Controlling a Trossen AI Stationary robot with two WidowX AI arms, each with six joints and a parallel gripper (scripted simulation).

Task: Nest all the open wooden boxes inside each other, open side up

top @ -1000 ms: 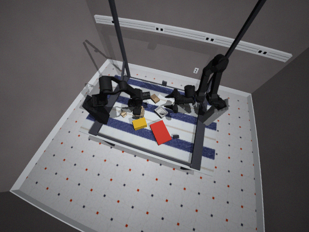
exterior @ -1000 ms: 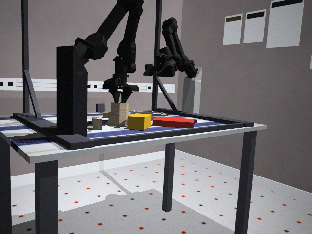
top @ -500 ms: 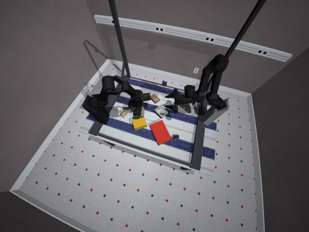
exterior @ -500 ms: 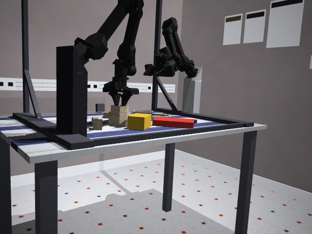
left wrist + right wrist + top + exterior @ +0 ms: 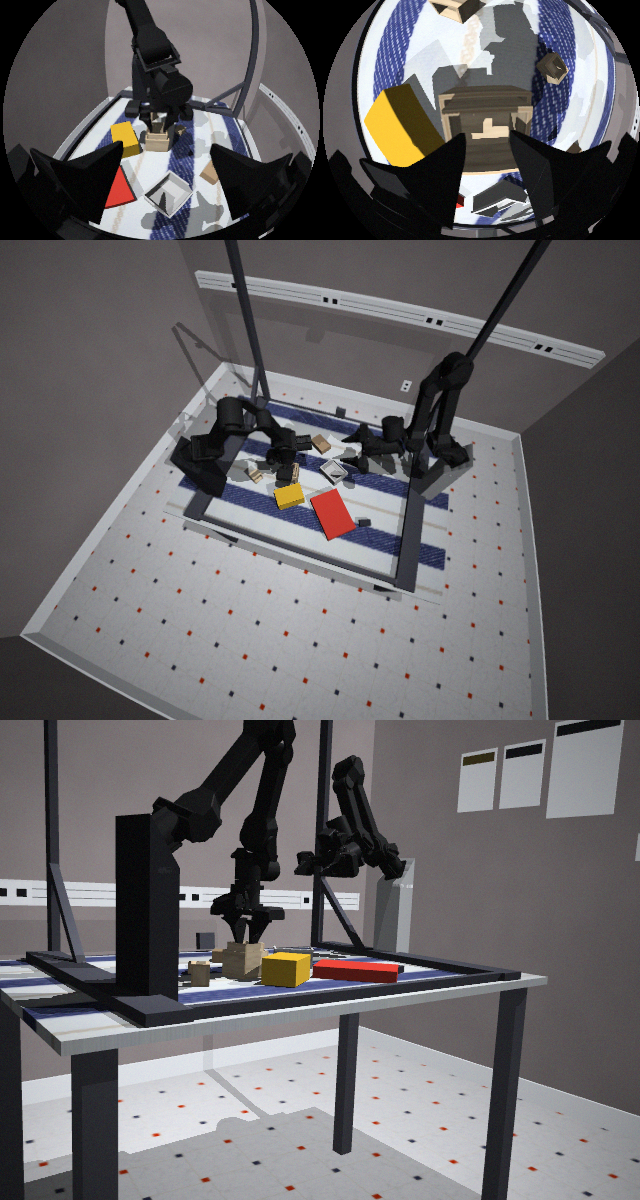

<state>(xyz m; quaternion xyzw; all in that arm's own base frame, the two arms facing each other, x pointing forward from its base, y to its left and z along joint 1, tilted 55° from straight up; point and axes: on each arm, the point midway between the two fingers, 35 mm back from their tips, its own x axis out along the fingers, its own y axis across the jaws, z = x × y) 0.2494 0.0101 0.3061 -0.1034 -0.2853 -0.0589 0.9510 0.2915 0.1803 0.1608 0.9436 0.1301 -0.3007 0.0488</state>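
Now: the medium wooden box 50 mm below my right hand. From my right hand the other things lie so: white box: 10 mm behind, 200 mm to the left, 70 mm below; tiny wooden box: 100 mm behind, 60 mm to the right, 90 mm below; brown block: 170 mm behind, 140 mm to the left, 80 mm below.
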